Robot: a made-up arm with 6 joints. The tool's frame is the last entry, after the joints. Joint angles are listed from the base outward.
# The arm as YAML. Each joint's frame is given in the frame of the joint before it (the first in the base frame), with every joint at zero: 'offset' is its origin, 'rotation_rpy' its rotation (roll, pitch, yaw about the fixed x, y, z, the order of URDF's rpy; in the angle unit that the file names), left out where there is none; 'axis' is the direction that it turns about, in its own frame. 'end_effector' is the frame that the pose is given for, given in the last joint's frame.
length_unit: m
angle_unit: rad
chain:
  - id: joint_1
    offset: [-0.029, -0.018, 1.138]
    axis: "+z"
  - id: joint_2
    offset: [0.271, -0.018, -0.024]
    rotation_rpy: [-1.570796, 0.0, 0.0]
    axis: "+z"
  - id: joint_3
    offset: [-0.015, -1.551, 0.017]
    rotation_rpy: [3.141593, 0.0, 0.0]
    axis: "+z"
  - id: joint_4
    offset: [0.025, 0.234, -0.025]
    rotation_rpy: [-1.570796, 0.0, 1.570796]
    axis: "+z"
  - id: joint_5
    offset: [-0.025, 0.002, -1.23]
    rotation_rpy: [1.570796, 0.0, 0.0]
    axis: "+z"
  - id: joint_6
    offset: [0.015, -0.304, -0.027]
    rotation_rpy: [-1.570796, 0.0, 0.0]
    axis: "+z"
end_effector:
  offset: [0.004, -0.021, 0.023]
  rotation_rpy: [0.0, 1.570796, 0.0]
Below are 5 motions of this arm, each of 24 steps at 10 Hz.
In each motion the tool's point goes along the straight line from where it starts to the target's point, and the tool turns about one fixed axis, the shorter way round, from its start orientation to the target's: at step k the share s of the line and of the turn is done. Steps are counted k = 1, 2, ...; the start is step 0. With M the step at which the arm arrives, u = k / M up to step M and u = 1 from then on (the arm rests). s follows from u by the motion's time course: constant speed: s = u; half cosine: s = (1 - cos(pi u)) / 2; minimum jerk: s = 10 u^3 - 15 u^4 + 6 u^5.
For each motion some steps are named. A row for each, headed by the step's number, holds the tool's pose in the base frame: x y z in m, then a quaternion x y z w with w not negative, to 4 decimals.
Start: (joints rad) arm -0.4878 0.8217 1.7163 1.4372 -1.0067 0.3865
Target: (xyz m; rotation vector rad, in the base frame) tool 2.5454 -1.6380 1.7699 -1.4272 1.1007 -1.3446
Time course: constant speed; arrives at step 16
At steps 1, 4, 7, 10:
1: 1.8088 -1.2430 3.3109 -0.4770 0.2772 -0.6562 0.5149
4: 1.9562 -1.3220 3.0027 -0.4984 0.3116 -0.6356 0.5005
7: 2.1035 -1.4010 2.6945 -0.5188 0.3453 -0.6136 0.4849
10: 2.2508 -1.4800 2.3863 -0.5379 0.3783 -0.5902 0.4683

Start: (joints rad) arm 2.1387 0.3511 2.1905 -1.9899 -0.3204 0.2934
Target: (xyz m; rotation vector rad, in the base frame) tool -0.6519 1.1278 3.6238 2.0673 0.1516 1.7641
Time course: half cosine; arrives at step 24
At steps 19, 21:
19: -0.6028 1.0137 3.6602 0.7388 0.0563 0.6551 0.1475
21: -0.6338 1.0858 3.6372 0.7417 0.0552 0.6420 0.1860

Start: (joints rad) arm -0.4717 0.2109 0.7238 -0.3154 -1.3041 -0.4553
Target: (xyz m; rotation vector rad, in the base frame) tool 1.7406 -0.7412 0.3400 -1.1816 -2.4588 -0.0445
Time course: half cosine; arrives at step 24
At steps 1, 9, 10, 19, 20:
1: 1.6022 -0.7118 3.2409 0.3865 0.3222 -0.1682 0.8476
9: 1.6445 -0.7208 2.3541 0.4844 0.6158 -0.1305 0.6075
10: 1.6531 -0.7226 2.1737 0.4955 0.6651 -0.1201 0.5456
19: 1.7262 -0.7382 0.6410 -0.4579 -0.8856 0.0082 0.0775
20: 1.7313 -0.7392 0.5352 -0.4468 -0.8862 -0.0003 0.1227

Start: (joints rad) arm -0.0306 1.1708 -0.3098 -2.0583 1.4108 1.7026
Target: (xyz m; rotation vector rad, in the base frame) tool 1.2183 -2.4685 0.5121 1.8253 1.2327 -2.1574
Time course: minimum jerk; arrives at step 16
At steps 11, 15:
11: 1.3437 -2.0779 0.5072 0.4519 0.4936 -0.7340 0.1155
15: 1.2198 -2.4637 0.5120 0.5902 0.4009 -0.7000 0.0303

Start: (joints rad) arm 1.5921 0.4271 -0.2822 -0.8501 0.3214 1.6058
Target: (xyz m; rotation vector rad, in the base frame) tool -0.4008 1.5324 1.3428 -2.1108 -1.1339 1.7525
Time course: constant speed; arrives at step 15
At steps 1, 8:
1: -0.0733 2.1918 1.7639 -0.4913 -0.1158 0.6246 0.5959
8: -0.2370 1.8621 1.5534 -0.6304 -0.2608 0.6373 0.3585

